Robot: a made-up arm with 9 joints. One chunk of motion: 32 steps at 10 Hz.
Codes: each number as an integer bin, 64 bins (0 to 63) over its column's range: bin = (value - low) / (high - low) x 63, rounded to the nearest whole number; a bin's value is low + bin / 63 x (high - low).
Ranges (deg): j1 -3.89..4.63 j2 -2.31..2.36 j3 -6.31..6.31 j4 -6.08..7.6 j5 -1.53..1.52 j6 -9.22..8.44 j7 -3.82..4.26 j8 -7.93..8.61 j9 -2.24..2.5
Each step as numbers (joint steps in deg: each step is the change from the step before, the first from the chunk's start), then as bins.
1 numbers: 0.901 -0.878 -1.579 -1.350 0.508 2.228 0.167 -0.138 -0.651
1 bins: 35 19 24 22 42 41 31 30 21
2 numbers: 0.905 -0.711 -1.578 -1.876 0.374 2.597 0.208 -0.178 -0.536
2 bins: 35 22 24 19 39 42 31 30 23
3 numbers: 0.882 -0.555 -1.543 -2.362 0.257 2.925 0.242 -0.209 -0.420
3 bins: 35 24 24 17 37 43 32 29 24
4 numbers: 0.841 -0.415 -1.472 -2.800 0.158 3.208 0.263 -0.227 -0.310
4 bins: 35 26 24 15 35 44 32 29 26
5 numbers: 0.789 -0.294 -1.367 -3.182 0.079 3.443 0.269 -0.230 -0.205
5 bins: 35 27 25 13 33 45 32 29 27
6 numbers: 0.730 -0.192 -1.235 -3.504 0.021 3.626 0.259 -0.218 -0.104
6 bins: 34 29 25 12 32 46 32 29 28
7 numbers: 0.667 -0.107 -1.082 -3.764 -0.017 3.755 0.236 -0.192 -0.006
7 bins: 34 30 26 11 31 46 32 29 30
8 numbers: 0.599 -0.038 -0.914 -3.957 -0.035 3.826 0.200 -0.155 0.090
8 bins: 33 31 27 10 31 47 31 30 31
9 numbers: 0.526 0.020 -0.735 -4.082 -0.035 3.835 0.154 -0.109 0.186
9 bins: 33 31 28 9 31 47 31 30 32
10 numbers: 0.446 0.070 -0.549 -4.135 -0.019 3.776 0.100 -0.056 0.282
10 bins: 32 32 29 9 31 46 31 30 34
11 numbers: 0.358 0.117 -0.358 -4.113 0.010 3.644 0.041 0.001 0.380
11 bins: 31 33 30 9 32 46 30 30 35
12 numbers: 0.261 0.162 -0.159 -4.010 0.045 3.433 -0.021 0.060 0.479
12 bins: 31 33 31 10 33 45 30 30 36
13 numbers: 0.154 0.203 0.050 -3.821 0.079 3.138 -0.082 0.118 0.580
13 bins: 30 34 32 10 33 44 29 31 37
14 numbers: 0.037 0.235 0.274 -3.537 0.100 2.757 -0.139 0.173 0.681
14 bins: 29 34 33 12 34 43 29 31 39
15 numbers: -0.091 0.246 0.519 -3.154 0.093 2.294 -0.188 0.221 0.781
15 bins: 28 34 34 13 34 41 28 31 40
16 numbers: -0.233 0.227 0.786 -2.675 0.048 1.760 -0.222 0.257 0.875
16 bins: 27 34 35 16 33 39 28 31 41
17 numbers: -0.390 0.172 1.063 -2.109 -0.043 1.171 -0.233 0.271 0.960
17 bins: 26 33 37 18 31 37 28 31 43
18 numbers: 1.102 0.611 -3.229 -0.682 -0.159 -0.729 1.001 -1.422 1.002
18 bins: 37 39 15 25 28 30 38 25 43
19 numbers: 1.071 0.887 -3.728 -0.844 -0.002 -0.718 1.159 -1.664 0.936
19 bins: 37 43 13 24 32 30 39 24 42
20 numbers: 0.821 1.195 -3.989 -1.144 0.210 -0.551 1.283 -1.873 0.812
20 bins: 35 47 12 23 36 31 40 23 41
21 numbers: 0.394 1.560 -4.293 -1.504 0.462 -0.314 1.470 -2.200 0.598
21 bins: 32 52 10 21 41 32 41 22 38
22 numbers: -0.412 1.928 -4.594 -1.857 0.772 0.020 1.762 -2.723 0.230
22 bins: 26 57 9 19 48 33 44 20 33
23 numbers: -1.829 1.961 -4.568 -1.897 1.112 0.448 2.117 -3.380 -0.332
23 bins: 15 58 9 19 55 34 46 17 25
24 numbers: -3.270 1.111 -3.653 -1.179 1.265 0.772 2.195 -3.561 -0.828
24 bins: 5 46 13 23 58 36 47 17 19
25 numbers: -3.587 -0.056 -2.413 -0.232 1.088 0.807 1.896 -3.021 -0.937
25 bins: 2 30 19 27 54 36 45 19 17
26 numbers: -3.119 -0.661 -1.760 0.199 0.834 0.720 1.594 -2.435 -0.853
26 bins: 6 22 23 29 49 35 42 21 18
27 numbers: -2.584 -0.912 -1.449 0.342 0.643 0.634 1.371 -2.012 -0.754
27 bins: 10 19 24 30 45 35 40 23 20
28 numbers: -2.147 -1.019 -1.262 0.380 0.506 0.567 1.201 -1.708 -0.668
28 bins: 13 17 25 30 42 35 39 24 21
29 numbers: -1.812 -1.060 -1.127 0.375 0.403 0.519 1.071 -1.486 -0.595
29 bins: 15 17 26 30 40 35 38 25 22
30 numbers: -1.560 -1.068 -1.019 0.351 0.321 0.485 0.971 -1.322 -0.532
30 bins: 17 17 26 30 38 35 37 25 23
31 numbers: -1.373 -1.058 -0.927 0.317 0.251 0.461 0.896 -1.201 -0.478
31 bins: 19 17 27 29 37 35 37 26 23
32 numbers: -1.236 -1.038 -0.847 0.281 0.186 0.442 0.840 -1.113 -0.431
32 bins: 20 17 27 29 35 34 36 26 24
